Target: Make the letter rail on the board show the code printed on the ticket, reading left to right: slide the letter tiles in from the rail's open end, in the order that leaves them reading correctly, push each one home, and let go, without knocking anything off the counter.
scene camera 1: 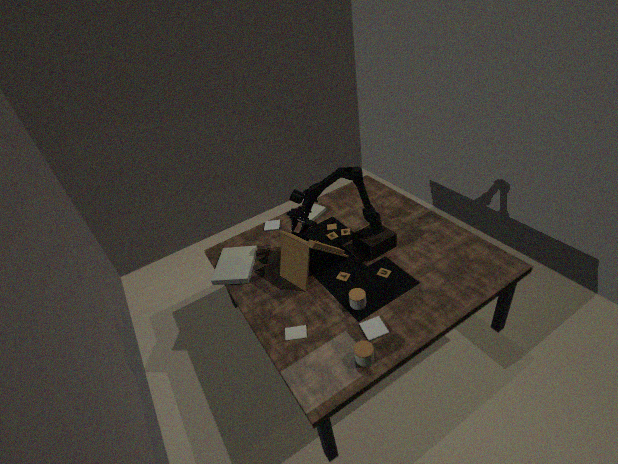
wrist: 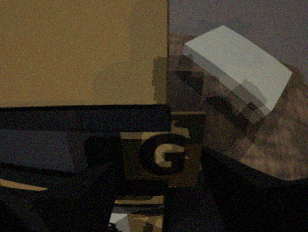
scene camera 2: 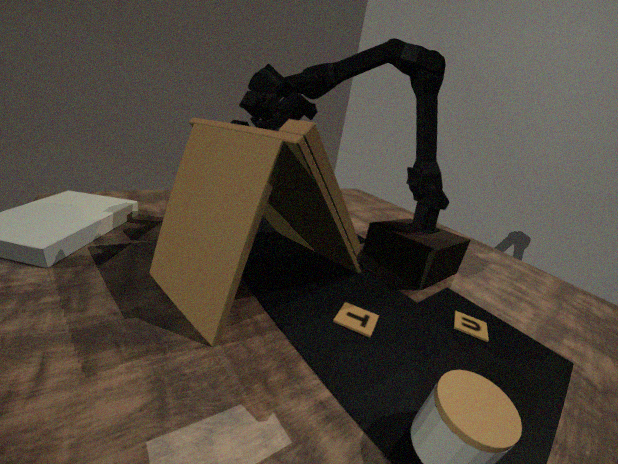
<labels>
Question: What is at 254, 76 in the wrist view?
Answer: A white box.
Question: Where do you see a tan a-frame board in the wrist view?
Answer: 80, 80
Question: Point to a tan a-frame board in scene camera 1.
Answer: At 295, 249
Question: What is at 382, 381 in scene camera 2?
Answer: A black mat.
</labels>
